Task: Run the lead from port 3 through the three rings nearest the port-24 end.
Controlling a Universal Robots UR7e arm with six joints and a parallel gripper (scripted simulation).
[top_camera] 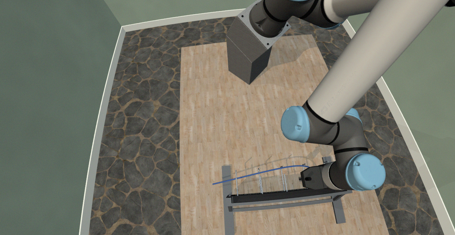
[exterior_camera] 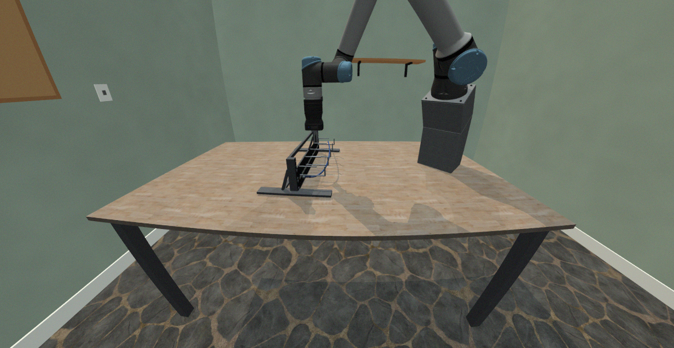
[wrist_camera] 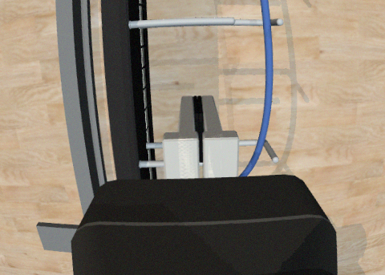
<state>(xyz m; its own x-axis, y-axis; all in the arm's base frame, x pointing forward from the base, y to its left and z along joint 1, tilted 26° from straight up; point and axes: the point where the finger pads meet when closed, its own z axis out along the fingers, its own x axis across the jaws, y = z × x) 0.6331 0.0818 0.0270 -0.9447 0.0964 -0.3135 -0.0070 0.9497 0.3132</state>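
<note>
My hand is 60 mm short of the black patch panel rack, 50 mm to the left of it and 100 mm above it.
</note>
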